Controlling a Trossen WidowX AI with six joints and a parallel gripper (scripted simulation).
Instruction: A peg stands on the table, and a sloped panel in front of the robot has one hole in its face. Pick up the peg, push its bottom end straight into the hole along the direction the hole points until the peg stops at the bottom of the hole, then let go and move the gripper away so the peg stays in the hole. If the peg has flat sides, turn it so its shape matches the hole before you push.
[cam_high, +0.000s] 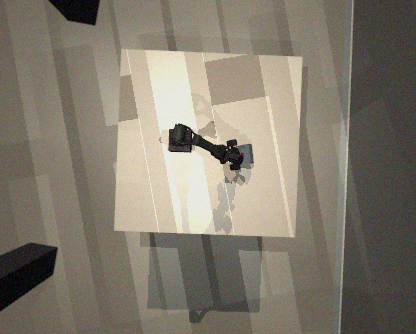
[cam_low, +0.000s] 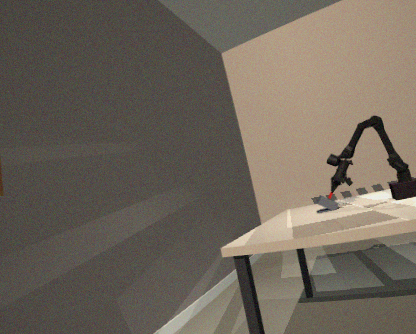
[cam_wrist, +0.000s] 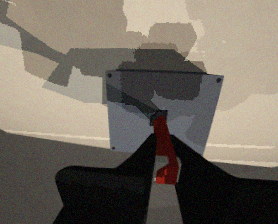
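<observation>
Now: the grey-blue sloped panel 40 mm ahead of my gripper tip, 10 mm to the left of it and 60 mm below it. The rest, counted from my gripper tip: red peg (10 mm behind, 10 mm above).
</observation>
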